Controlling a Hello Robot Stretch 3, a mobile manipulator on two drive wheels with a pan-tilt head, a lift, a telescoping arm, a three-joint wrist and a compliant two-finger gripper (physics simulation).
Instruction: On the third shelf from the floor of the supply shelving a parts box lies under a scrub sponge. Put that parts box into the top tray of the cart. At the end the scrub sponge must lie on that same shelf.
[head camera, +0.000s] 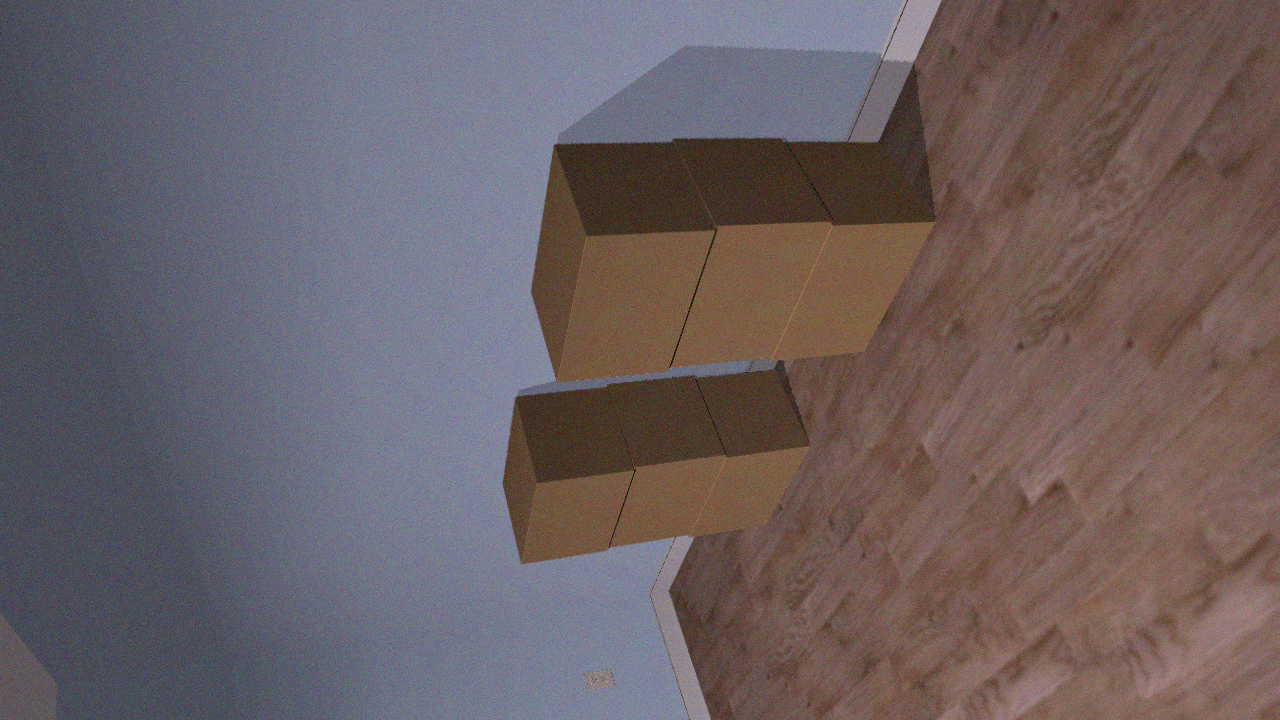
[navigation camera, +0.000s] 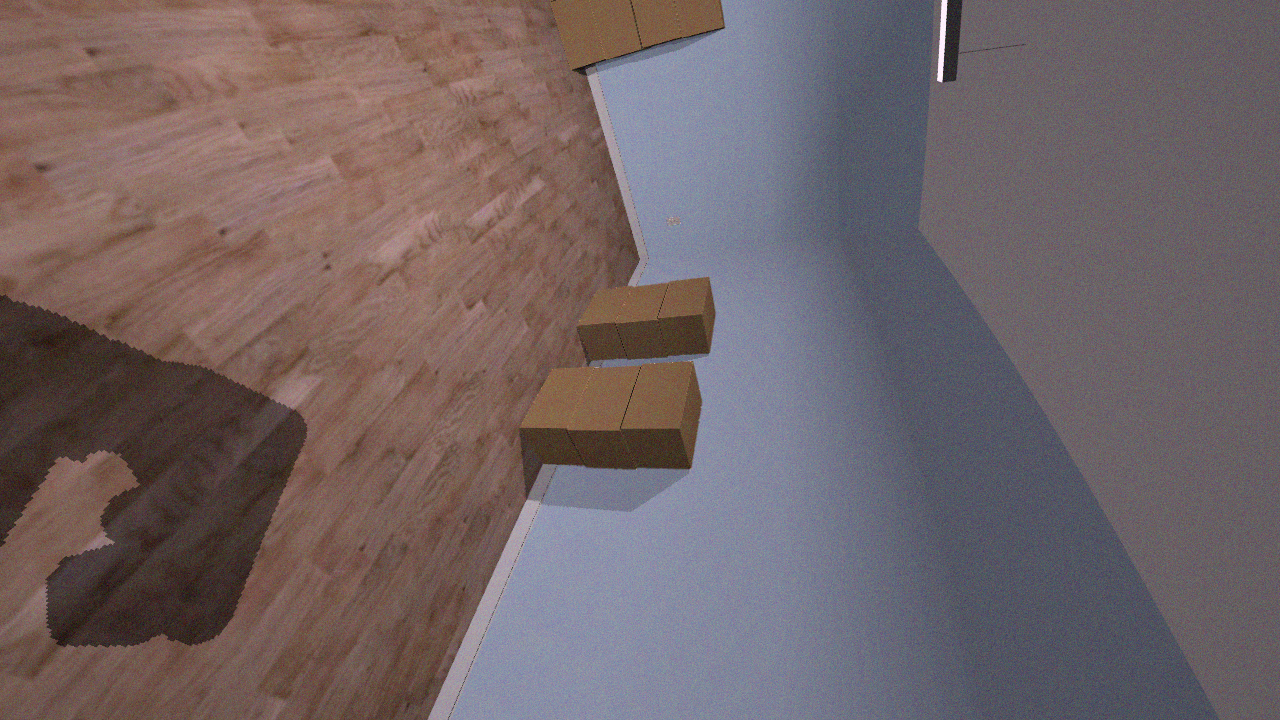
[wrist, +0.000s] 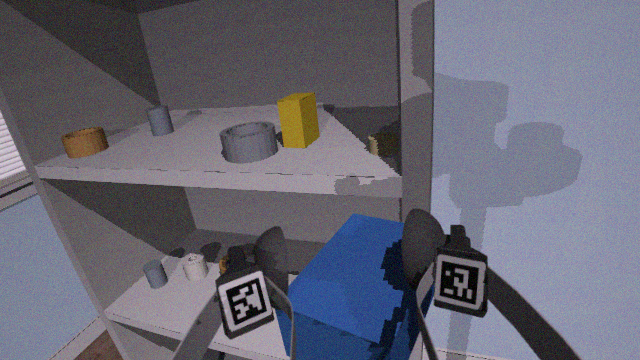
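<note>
In the wrist view my gripper (wrist: 349, 244) is shut on a blue box (wrist: 332, 297), which looks like the parts box, with one rounded fingertip on each side. The box is held in front of the supply shelving (wrist: 416, 150), near its right side post and lower than the upper of two visible shelves. A yellow block (wrist: 299, 121), which looks like the scrub sponge, stands upright on that upper shelf, apart from the box. The gripper does not show in the head or navigation view. The cart does not show in any view.
A grey ring (wrist: 249, 142), a grey cylinder (wrist: 160, 120) and an orange ring (wrist: 85, 142) stand on the upper shelf. A white cylinder (wrist: 195, 266) and a small grey cylinder (wrist: 155, 274) stand below. Two stacks of brown boxes (head camera: 760, 291) (navigation camera: 599, 416) stand by the wall.
</note>
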